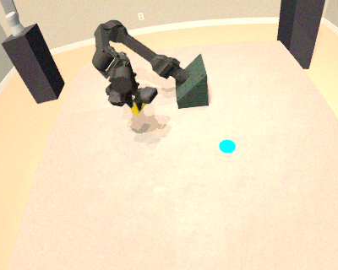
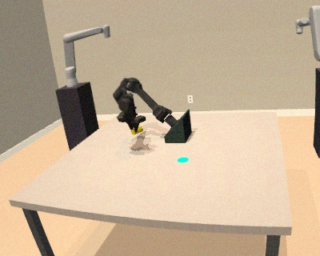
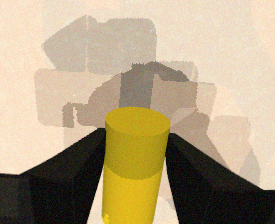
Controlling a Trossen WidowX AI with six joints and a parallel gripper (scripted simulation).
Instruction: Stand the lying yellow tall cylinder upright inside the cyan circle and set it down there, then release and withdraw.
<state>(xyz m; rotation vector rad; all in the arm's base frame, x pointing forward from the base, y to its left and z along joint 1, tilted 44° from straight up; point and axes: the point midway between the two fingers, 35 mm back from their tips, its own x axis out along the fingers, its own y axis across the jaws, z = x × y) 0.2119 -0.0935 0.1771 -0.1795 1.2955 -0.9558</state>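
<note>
My gripper tip is now 31 cm to the right of the cyan circle, 13 cm short of it and 12 cm above it. The rest, counted from my gripper tip: yellow cylinder (2 cm behind, 1 cm to the left).
</note>
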